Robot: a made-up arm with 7 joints.
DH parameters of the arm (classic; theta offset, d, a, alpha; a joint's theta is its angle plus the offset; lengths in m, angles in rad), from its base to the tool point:
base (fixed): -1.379 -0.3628 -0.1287 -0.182
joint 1: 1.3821 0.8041 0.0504 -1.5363
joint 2: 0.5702 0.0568 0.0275 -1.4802
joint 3: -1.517 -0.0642 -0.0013 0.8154
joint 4: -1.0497 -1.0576 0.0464 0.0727
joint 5: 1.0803 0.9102 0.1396 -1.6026
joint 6: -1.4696 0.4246 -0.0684 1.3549
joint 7: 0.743 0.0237 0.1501 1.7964
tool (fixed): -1.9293 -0.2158 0 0
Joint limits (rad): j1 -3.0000..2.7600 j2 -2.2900..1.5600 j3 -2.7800..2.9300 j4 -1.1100..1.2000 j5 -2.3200..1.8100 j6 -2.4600..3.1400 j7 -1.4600..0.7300
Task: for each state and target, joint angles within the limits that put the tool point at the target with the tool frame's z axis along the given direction. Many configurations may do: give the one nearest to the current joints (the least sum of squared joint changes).
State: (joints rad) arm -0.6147 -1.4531 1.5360 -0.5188 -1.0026 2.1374 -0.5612
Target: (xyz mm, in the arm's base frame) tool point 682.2 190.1 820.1 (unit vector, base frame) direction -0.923 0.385 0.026
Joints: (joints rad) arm -0.3585 -1.5850 0.7810 -0.3048 -0.5513 1.7526 -0.2991
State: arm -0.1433 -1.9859 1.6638 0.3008 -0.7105 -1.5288 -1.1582
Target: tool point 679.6 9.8 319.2 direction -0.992 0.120 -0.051
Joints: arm 0.6462 -2.2900 2.0240 0.2030 -0.3268 -1.7223 -0.3245
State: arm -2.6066 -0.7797 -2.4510 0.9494 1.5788 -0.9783 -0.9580
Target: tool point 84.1 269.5 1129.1 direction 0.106 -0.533 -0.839
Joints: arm -3.0000 -1.0082 -1.9789 1.2000 1.2716 -1.5128 -1.0506
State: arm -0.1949 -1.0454 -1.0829 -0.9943 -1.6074 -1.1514 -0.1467
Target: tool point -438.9 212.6 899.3 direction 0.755 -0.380 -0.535
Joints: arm -0.6059 -1.3843 -1.4235 -0.8880 -1.8304 -0.3737 -0.1208
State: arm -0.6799 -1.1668 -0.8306 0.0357 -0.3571 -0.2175 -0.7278
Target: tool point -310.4 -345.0 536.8 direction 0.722 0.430 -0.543
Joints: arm -1.3706 -0.8628 0.1715 0.7607 0.2077 0.2949 0.1199
